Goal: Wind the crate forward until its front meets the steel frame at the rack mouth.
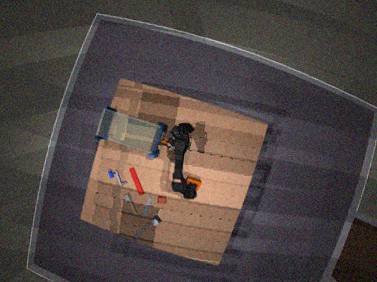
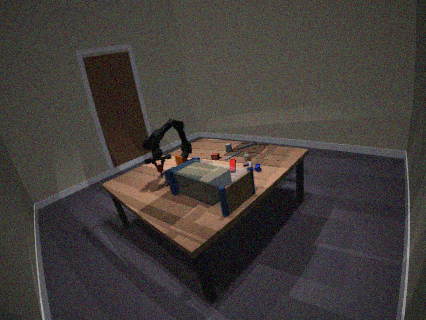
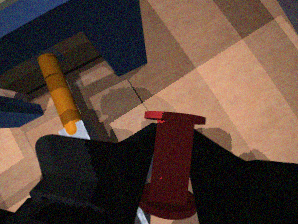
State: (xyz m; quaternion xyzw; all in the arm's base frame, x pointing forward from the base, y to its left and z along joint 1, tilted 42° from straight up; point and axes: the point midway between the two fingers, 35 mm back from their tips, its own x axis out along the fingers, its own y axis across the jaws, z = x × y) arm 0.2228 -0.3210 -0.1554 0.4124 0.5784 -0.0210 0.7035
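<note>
Right now the red-knobbed winch handle is 30 mm behind my gripper tip, 40 mm to the left of it and 30 mm below it. Round my gripper tip: blue frame 110 mm ahead, 110 mm to the left, 30 mm below; grey hand winch 60 mm behind, 100 mm to the left, 100 mm below; red knob 20 mm behind, 10 mm to the left.
</note>
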